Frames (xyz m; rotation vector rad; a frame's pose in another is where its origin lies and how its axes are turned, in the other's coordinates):
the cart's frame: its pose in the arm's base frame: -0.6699 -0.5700 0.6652 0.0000 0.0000 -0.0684
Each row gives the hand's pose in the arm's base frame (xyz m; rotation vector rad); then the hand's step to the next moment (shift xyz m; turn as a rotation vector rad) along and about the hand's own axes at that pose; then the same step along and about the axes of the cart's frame.
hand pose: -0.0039 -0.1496 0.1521 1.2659 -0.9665 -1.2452
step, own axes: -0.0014 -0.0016 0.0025 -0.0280 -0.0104 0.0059
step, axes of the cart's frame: -0.0029 0.0010 -0.0011 -0.0125 0.0271 -0.0062
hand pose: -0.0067 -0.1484 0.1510 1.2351 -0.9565 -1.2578
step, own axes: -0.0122 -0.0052 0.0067 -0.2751 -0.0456 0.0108
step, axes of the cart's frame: -0.0096 0.0110 -0.0028 -0.0685 0.2703 -0.0114
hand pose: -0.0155 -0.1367 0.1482 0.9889 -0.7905 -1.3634
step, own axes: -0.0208 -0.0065 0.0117 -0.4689 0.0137 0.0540
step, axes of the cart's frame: -0.0162 0.0187 0.0008 -0.1109 0.4523 0.0782
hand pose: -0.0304 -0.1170 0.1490 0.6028 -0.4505 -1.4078
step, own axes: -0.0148 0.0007 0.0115 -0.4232 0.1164 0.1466
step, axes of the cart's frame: -0.0093 0.0127 0.0102 -0.0804 0.4034 0.2120
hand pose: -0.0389 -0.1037 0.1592 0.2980 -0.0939 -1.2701
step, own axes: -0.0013 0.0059 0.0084 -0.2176 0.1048 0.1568
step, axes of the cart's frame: 0.0030 0.0016 0.0098 -0.0186 0.2071 0.1992
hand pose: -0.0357 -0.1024 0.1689 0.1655 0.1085 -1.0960
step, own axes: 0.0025 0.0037 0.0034 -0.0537 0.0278 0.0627
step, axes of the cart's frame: 0.0045 -0.0009 0.0032 -0.0025 0.0476 0.0729
